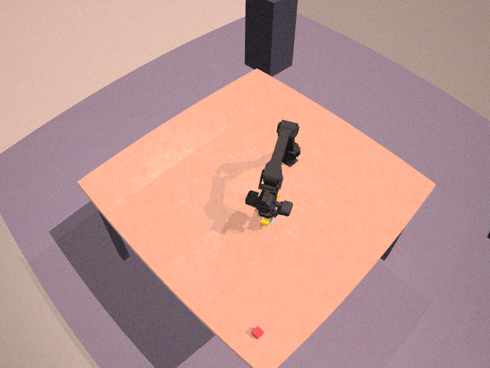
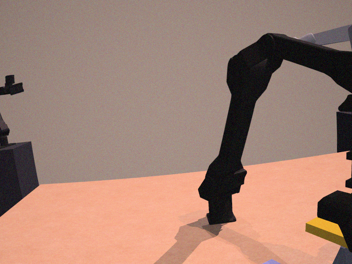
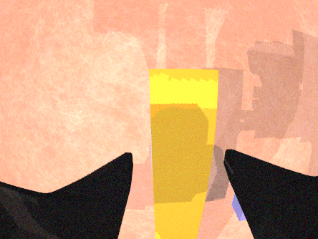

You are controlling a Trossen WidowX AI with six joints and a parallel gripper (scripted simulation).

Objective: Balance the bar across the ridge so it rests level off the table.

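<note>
Now: the yellow bar 30 mm behind my gripper tip and 10 mm to the right of it. Round my gripper tip: small red cube 390 mm ahead, 330 mm to the left, 50 mm below; purple cube 140 mm to the right, 50 mm below, 50 mm behind.
</note>
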